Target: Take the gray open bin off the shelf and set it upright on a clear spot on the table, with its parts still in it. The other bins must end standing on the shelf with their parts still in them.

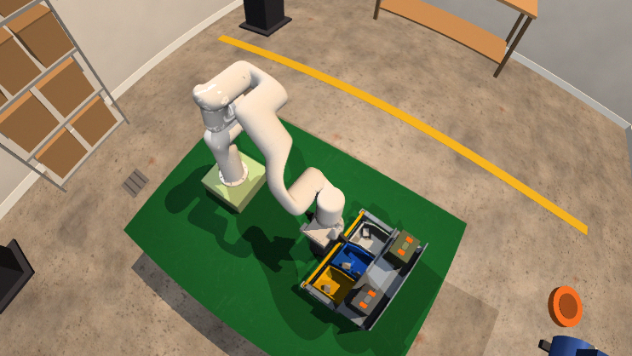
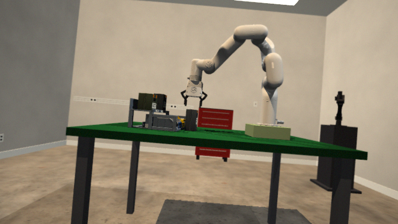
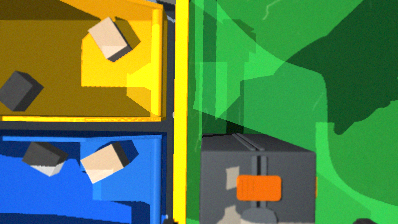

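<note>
My hand is 9 cm above the dark box. Also, from my hand: yellow bar (10 cm below, 5 cm ahead); then blue bin (15 cm ahead, 12 cm below, 1 cm to the right); then shelf (18 cm ahead, 9 cm below, 1 cm to the right).
</note>
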